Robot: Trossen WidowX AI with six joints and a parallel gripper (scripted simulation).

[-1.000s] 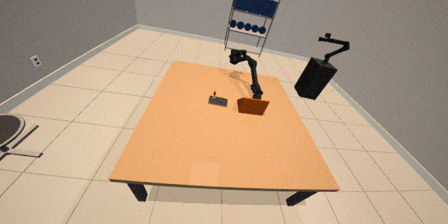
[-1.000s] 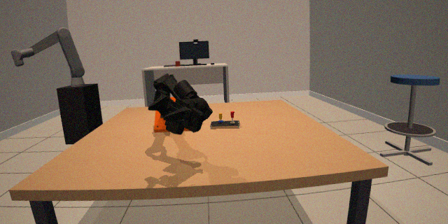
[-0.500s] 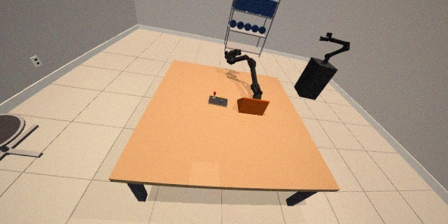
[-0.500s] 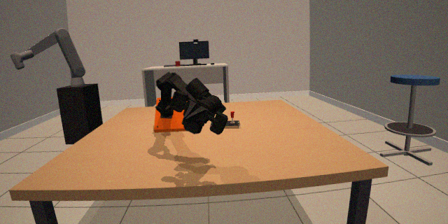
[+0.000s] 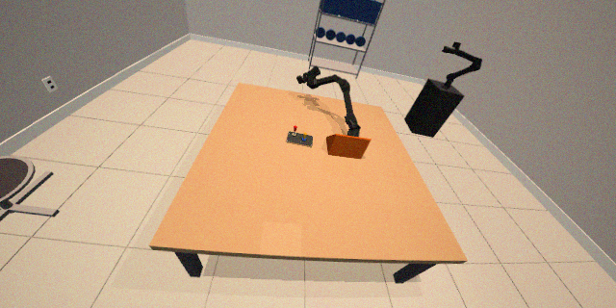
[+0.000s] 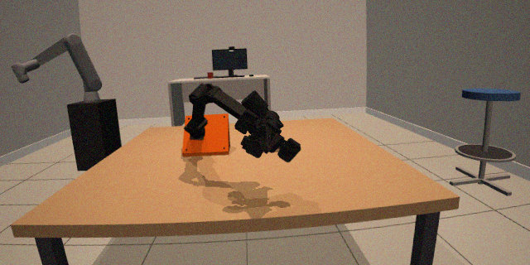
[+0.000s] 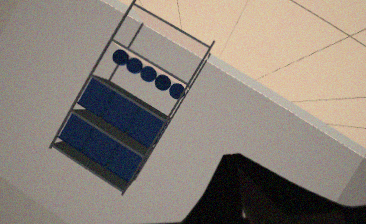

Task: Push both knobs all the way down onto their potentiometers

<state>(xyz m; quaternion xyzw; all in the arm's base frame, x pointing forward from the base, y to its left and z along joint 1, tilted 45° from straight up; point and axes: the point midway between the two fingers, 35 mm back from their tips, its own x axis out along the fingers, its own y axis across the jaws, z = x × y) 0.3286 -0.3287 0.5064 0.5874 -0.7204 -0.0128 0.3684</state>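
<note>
The red knob lies 62 cm to the left of my gripper tip, 11 cm below it and 3 cm ahead of it. The rest, counted from my gripper tip: yellow knob 64 cm to the left, 13 cm below, 4 cm behind.
</note>
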